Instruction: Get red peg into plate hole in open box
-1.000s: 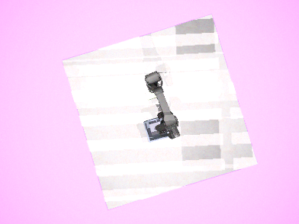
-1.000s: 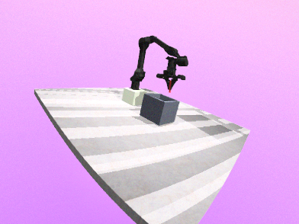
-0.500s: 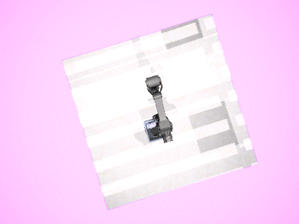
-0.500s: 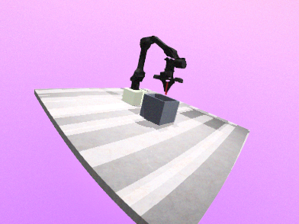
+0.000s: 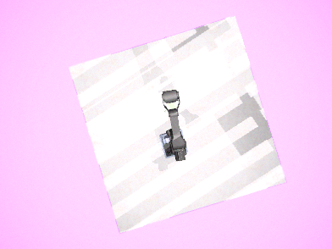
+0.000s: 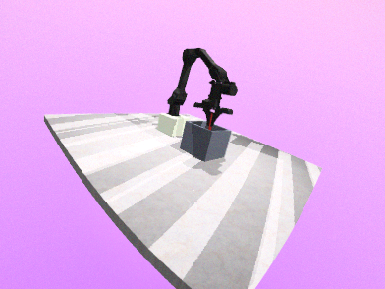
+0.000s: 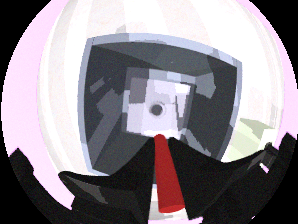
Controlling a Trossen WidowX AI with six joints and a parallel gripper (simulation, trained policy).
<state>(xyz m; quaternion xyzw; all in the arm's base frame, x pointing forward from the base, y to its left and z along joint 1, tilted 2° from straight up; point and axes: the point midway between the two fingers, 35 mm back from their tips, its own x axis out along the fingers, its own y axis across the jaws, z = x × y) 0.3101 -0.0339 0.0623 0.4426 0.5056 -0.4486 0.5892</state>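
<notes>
My gripper tip is now 9 cm above the pale plate, 1 cm to the left of it and 1 cm short of it. Also, from my gripper tip: red peg (2 cm above, 1 cm to the left).
</notes>
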